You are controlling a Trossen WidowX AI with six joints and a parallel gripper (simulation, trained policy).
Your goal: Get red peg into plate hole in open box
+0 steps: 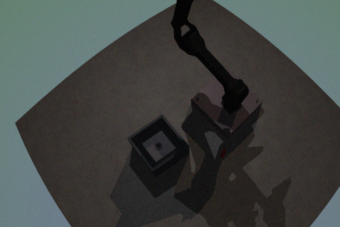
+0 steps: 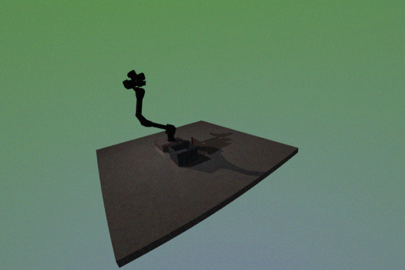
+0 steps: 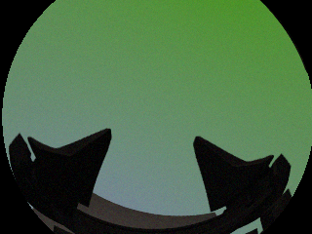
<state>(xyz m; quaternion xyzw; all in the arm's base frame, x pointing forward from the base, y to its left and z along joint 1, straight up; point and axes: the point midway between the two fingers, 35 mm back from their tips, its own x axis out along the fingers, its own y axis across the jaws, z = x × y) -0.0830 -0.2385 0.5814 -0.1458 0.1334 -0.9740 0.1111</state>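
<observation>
Right now the red peg is 590 mm below my gripper tip, 400 mm to the left of it and 260 mm ahead of it. Round my gripper tip: pale plate (590 mm below, 450 mm ahead, 240 mm to the left); dark box (610 mm below, 450 mm ahead, 240 mm to the left).
</observation>
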